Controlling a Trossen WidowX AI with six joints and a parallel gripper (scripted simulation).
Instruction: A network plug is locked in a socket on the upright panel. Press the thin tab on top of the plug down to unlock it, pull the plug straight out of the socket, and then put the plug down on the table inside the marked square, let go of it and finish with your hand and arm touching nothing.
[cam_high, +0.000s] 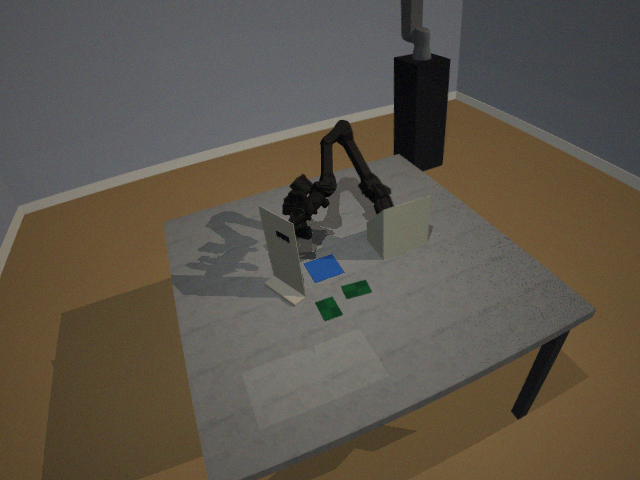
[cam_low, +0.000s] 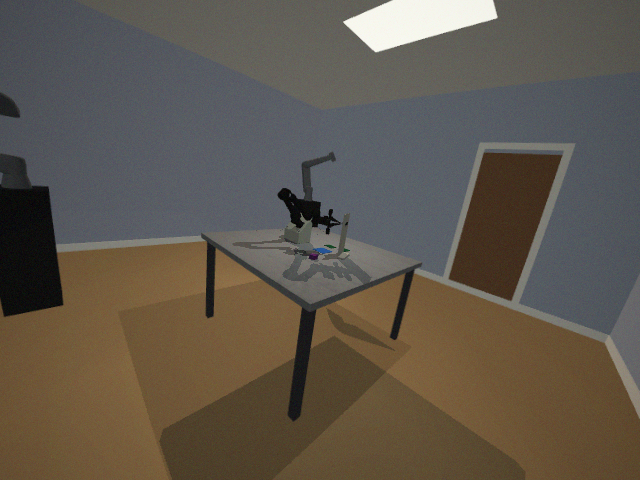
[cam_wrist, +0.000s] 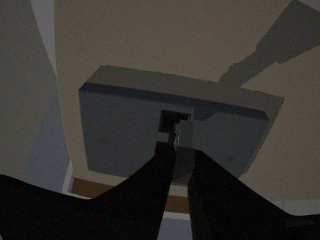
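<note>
Now: the blue marked square 120 mm behind my gripper tip, 20 mm to the right of it and 250 mm below it. Round my gripper tip: purple object 20 mm behind, 240 mm to the right, 230 mm below; then upright panel 40 mm ahead, 30 mm to the left, 100 mm below; then grey network plug 10 mm ahead.
</note>
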